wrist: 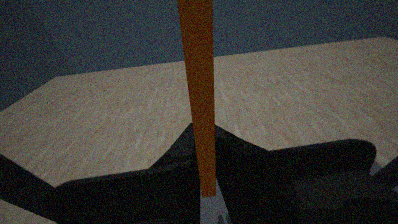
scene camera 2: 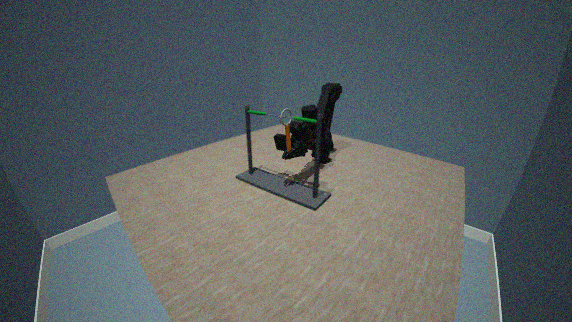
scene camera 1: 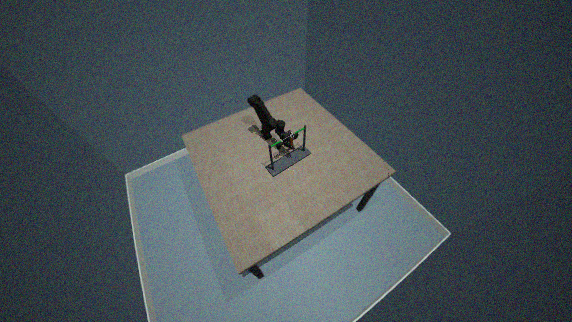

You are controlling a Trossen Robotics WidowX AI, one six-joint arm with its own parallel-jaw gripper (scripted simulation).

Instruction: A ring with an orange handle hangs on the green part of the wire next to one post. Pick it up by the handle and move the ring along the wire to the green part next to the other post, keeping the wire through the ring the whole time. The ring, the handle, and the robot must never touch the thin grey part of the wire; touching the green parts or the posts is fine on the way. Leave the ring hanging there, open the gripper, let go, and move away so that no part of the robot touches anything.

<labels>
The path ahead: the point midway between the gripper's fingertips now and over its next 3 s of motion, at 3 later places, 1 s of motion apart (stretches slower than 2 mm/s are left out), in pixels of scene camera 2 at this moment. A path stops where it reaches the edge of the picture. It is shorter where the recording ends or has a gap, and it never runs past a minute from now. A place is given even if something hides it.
My gripper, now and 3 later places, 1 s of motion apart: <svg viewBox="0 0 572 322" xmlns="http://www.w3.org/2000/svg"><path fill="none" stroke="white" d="M283 158L290 160L295 164L301 158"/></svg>
</labels>
